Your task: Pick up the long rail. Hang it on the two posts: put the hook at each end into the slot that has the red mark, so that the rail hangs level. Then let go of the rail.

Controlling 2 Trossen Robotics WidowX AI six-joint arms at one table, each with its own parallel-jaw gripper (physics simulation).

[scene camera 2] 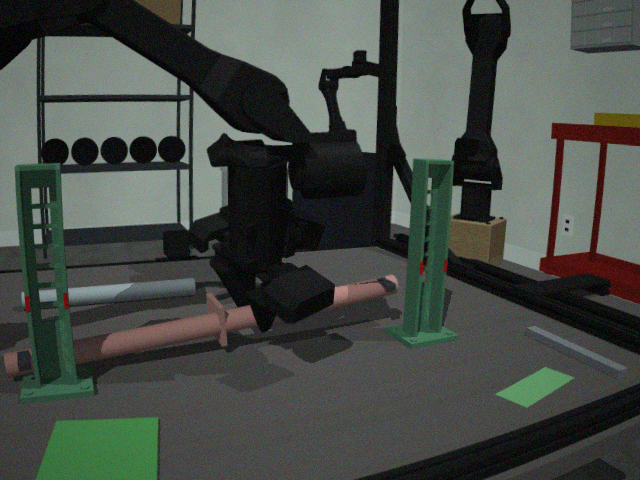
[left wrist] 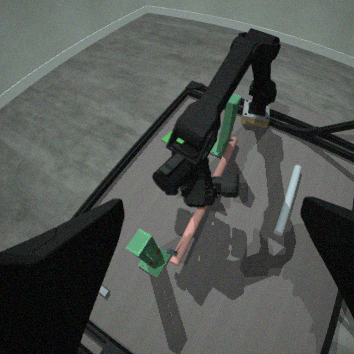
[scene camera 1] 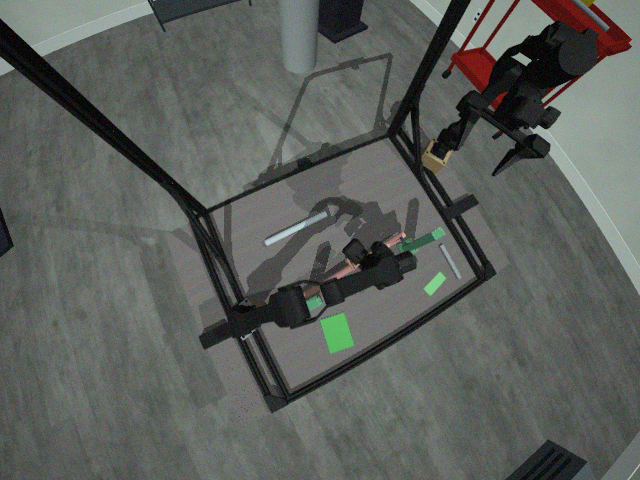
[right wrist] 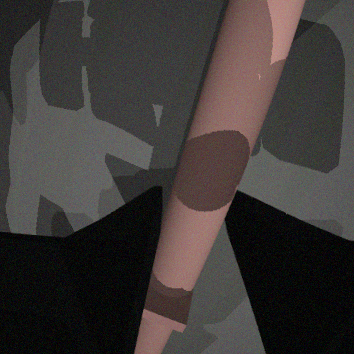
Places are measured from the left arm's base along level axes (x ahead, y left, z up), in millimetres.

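Where they show: left gripper, fingertip midpoint: (left wrist: 213, 206) (scene camera 1: 474, 163); right gripper, fingertip midpoint: (scene camera 2: 256, 323) (scene camera 1: 360, 260) (right wrist: 192, 195); left arm's base, origin of the base link: (scene camera 2: 474, 218) (scene camera 1: 439, 151); right arm's base, origin of the base link: (left wrist: 256, 108) (scene camera 1: 244, 319).
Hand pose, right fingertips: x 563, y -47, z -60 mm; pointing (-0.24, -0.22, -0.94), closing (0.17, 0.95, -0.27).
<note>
Things, the pixels of their top centre, and the offset from my right fingertips. "*": a spot on its surface instead.
- long pink rail, middle of its top: (right wrist: 138, 324) (scene camera 2: 217, 295) (left wrist: 212, 184) (scene camera 1: 352, 265) dx +41, dy -19, dz +38 mm
- left post, middle of its top: (scene camera 2: 38, 164) (scene camera 1: 311, 303) (left wrist: 233, 98) dx +217, dy -71, dz +188 mm
- right post, middle of its top: (scene camera 2: 433, 159) (left wrist: 138, 241) (scene camera 1: 438, 233) dx -150, dy +137, dz +188 mm
- pale blue rod, middle of its top: (scene camera 2: 109, 285) (left wrist: 290, 195) (scene camera 1: 296, 227) dx +26, dy -260, dz -3 mm
- thin grey bar, middle of its top: (scene camera 2: 573, 346) (scene camera 1: 451, 261) dx -202, dy +317, dz -18 mm
- small green patch, surface spot: (scene camera 2: 535, 386) (scene camera 1: 434, 284) * dx -89, dy +300, dz -27 mm
- larger green patch, surface spot: (scene camera 2: 103, 449) (scene camera 1: 336, 329) * dx +249, dy +60, dz -25 mm
The long pink rail (scene camera 1: 339, 271) (scene camera 2: 165, 333) (left wrist: 192, 227) (right wrist: 225, 100) has dark hooks at its ends. In scene camera 2 it lies low behind the posts, its left end partly hidden by the left post (scene camera 2: 25, 258) (scene camera 1: 313, 302) (left wrist: 229, 122) and its right end left of the right post (scene camera 2: 417, 222) (left wrist: 142, 243). Both posts are green and upright, with red marks. My right gripper (right wrist: 192, 195) (scene camera 2: 258, 310) is shut on the rail near its middle, by a raised collar; the arm hides it in scene camera 1. My left gripper (scene camera 1: 475, 161) is open and empty, high beyond the table edge.
A pale blue rod (scene camera 1: 296, 228) (scene camera 2: 155, 291) (left wrist: 289, 200) lies behind the rail. A thin grey bar (scene camera 1: 450, 261) (scene camera 2: 573, 350) and a small green patch (scene camera 1: 434, 283) (scene camera 2: 535, 386) lie at the right. A larger green patch (scene camera 1: 337, 333) (scene camera 2: 103, 449) lies before the left post. Black frame beams border the table.
</note>
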